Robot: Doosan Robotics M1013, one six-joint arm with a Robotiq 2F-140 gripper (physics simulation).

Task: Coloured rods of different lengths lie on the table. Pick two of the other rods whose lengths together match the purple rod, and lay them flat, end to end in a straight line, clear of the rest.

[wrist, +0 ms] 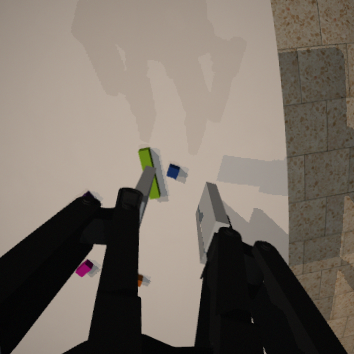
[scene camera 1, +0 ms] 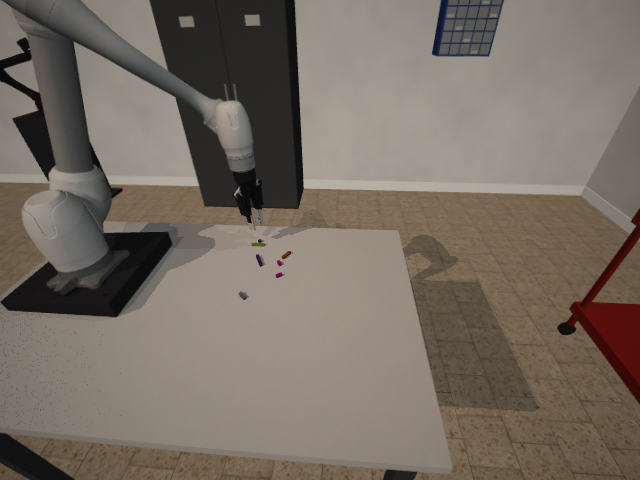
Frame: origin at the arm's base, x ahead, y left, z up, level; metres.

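Seen in the pictures: gripper, between the fingertips: (wrist: pixel 176 191) (scene camera 1: pixel 256 226); arm's base, origin of its link: (scene camera 1: pixel 91 269).
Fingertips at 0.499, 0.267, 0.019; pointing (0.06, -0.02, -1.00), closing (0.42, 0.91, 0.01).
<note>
Offsets run from my fingertips to a thing's top centre, as dx, dy, dz. "pt": to the spot under its first point. Level surfaces: height alone.
The purple rod @[+0.034, -0.123, -0.060] (scene camera 1: pixel 259 260) (wrist: pixel 88 195) lies on the table, mostly hidden behind a finger in the wrist view. A lime green rod @[+0.005, -0.029, -0.060] (scene camera 1: pixel 257 244) (wrist: pixel 145 157) lies beside a short blue rod @[+0.006, -0.006, -0.060] (scene camera 1: pixel 260 240) (wrist: pixel 173 171), with a small gap between them. An orange rod @[+0.128, -0.085, -0.060] (scene camera 1: pixel 286 254) (wrist: pixel 139 280) lies nearer the table's right side. Two short magenta rods @[+0.111, -0.133, -0.060] (scene camera 1: pixel 279 262) @[+0.122, -0.195, -0.060] (scene camera 1: pixel 279 274) lie near it; one magenta rod @[pt +0.109, -0.129, -0.060] (wrist: pixel 84 268) shows in the wrist view. A grey rod @[+0.025, -0.299, -0.060] (scene camera 1: pixel 242 295) lies apart, toward the front. My gripper (scene camera 1: pixel 256 224) (wrist: pixel 176 191) is partly open and empty, above the green and blue rods.
The white table @[dz -0.070] (scene camera 1: pixel 310 361) (wrist: pixel 240 100) has its far edge just behind the gripper. The arm's black base plate (scene camera 1: pixel 126 276) stands on the table's left. A dark cabinet (scene camera 1: pixel 258 103) stands behind the table, and a red cart (scene camera 1: pixel 599 315) stands on the floor at the right.
</note>
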